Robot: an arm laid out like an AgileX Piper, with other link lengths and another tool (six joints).
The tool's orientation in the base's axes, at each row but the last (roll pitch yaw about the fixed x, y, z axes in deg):
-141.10 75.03 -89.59
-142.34 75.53 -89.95
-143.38 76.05 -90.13
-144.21 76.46 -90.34
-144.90 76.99 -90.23
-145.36 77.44 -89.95
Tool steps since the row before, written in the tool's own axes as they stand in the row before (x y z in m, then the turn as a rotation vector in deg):
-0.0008 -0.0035 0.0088 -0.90 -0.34 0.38
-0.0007 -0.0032 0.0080 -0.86 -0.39 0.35
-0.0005 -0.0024 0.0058 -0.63 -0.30 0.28
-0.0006 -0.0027 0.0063 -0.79 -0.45 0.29
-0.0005 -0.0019 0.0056 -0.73 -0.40 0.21
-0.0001 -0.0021 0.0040 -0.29 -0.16 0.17
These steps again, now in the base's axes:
0.0082 0.0048 -0.0004 0.50 0.32 0.85
0.0074 0.0044 -0.0004 0.52 0.25 0.82
0.0054 0.0032 -0.0003 0.41 0.20 0.60
0.0059 0.0035 -0.0002 0.54 0.15 0.77
0.0048 0.0035 -0.0003 0.45 0.11 0.72
0.0040 0.0021 -0.0004 0.23 0.11 0.27

